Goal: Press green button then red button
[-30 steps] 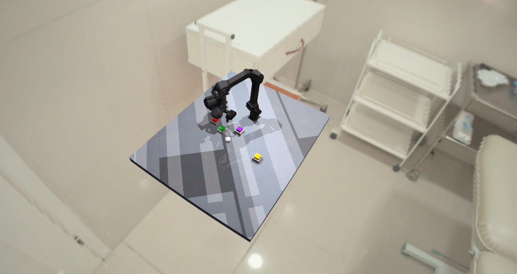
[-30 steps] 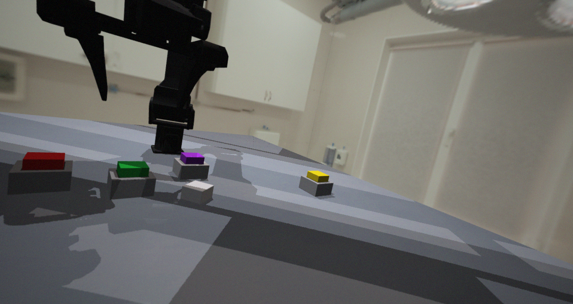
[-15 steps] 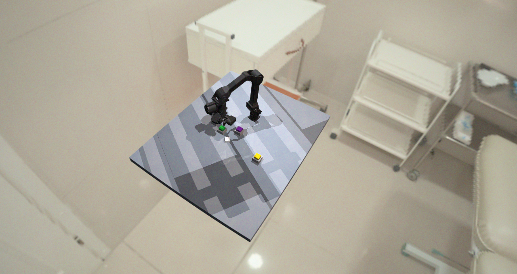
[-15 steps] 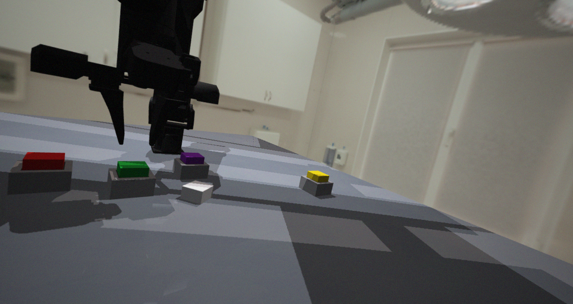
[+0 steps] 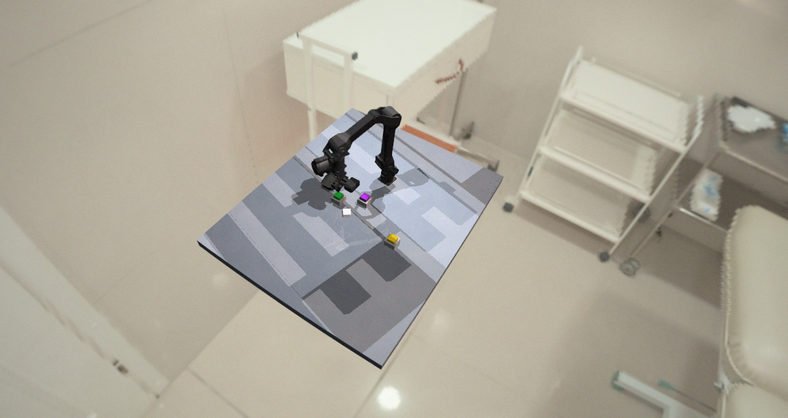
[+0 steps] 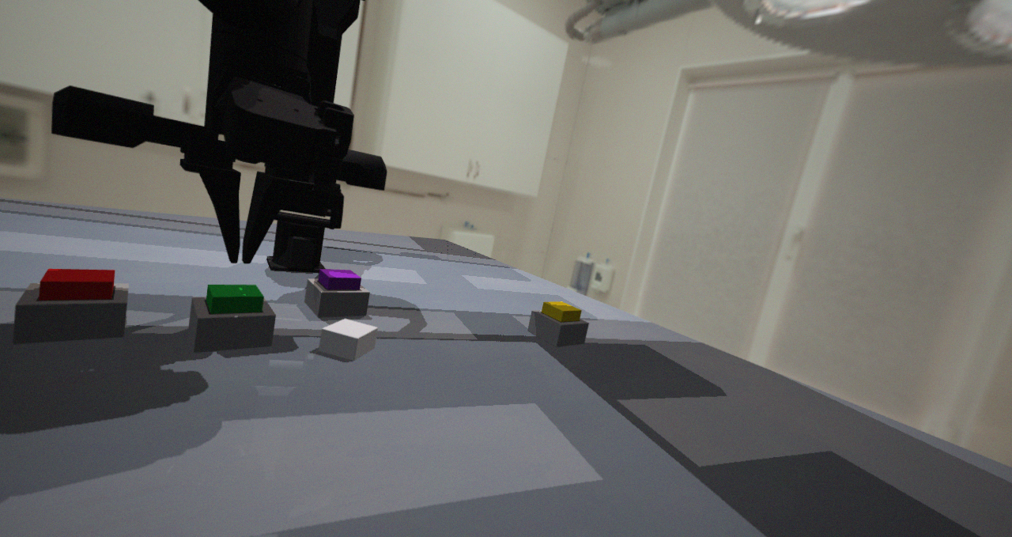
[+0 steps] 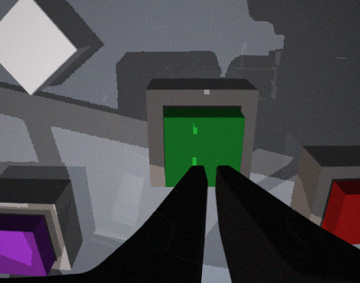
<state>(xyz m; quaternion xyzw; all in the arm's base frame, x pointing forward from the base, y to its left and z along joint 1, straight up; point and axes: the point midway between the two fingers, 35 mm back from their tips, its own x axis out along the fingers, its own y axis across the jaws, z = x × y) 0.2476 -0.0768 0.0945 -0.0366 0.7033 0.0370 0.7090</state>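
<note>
My gripper tip is now 30 mm above the green button. Also, from my gripper tip: purple button: 70 mm behind, 90 mm to the left, 30 mm below; red button: 30 mm behind, 90 mm to the right, 30 mm below; white block: 30 mm ahead, 80 mm to the left, 50 mm below.
</note>
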